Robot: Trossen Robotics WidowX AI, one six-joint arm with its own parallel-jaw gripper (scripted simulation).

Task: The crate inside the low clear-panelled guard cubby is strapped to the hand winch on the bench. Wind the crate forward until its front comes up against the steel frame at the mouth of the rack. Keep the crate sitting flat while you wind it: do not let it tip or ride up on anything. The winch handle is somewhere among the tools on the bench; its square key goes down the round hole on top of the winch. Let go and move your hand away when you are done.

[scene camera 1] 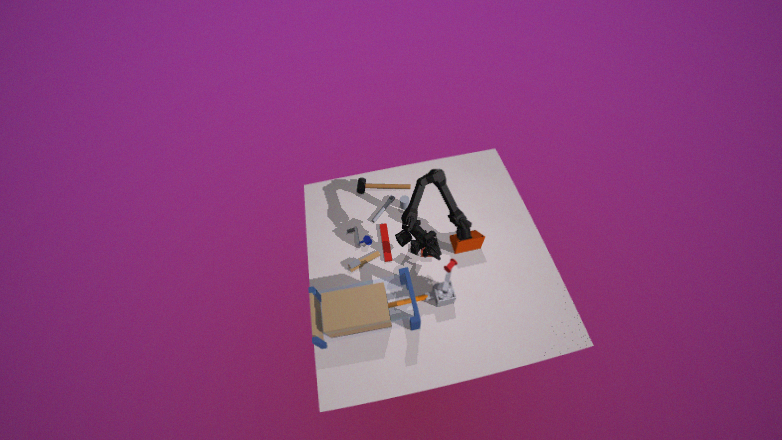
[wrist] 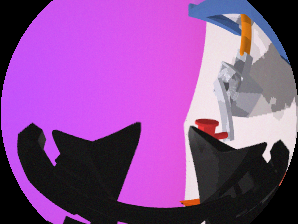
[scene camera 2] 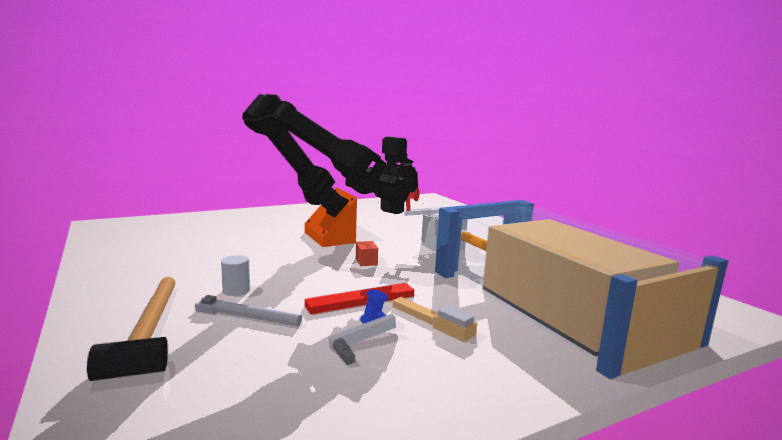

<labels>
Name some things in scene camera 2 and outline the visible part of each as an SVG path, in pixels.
My gripper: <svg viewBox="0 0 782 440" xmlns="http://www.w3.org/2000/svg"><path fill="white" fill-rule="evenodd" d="M381 198L380 209L382 211L393 214L404 212L405 202L398 204ZM384 137L382 139L382 153L385 154L385 160L387 161L387 165L384 168L385 173L409 180L410 193L415 192L418 188L418 173L415 167L412 167L414 161L407 158L407 140L405 138Z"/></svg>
A wooden brush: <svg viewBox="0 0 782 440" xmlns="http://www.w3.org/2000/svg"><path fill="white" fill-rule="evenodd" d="M393 300L394 308L432 324L433 329L459 341L466 342L477 335L478 322L474 321L475 317L466 314L464 311L446 305L436 312L403 297Z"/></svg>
A red bar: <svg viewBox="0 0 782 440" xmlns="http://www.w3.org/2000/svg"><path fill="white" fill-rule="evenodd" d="M414 289L407 283L305 298L305 306L310 315L315 315L326 311L366 305L368 290L382 291L388 295L386 301L390 301L399 297L413 297Z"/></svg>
A grey wrench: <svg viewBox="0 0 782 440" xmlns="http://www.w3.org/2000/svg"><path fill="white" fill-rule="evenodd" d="M195 303L195 312L203 314L222 312L299 327L302 322L302 316L299 314L218 300L217 296L206 295Z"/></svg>
</labels>
